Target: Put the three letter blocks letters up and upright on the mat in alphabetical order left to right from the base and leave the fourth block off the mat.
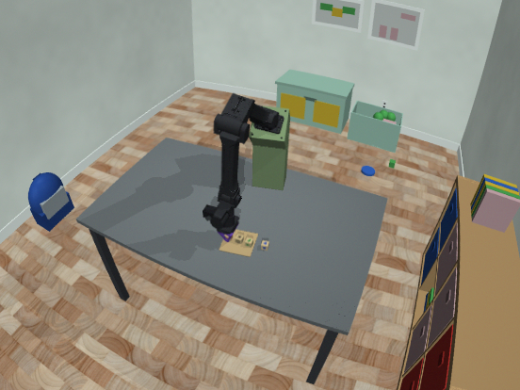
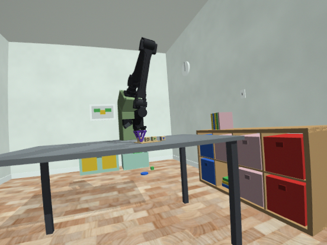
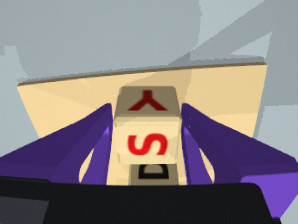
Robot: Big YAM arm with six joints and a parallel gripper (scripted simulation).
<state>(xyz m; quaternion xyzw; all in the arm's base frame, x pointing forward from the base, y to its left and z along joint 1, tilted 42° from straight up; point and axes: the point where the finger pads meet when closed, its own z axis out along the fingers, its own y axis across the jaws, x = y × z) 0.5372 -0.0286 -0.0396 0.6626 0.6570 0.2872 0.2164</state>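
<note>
My hand is 10 mm past the wooden block and 50 mm to the right of it. The rest, counted from my hand: mat 50 mm to the left, 10 mm below.
</note>
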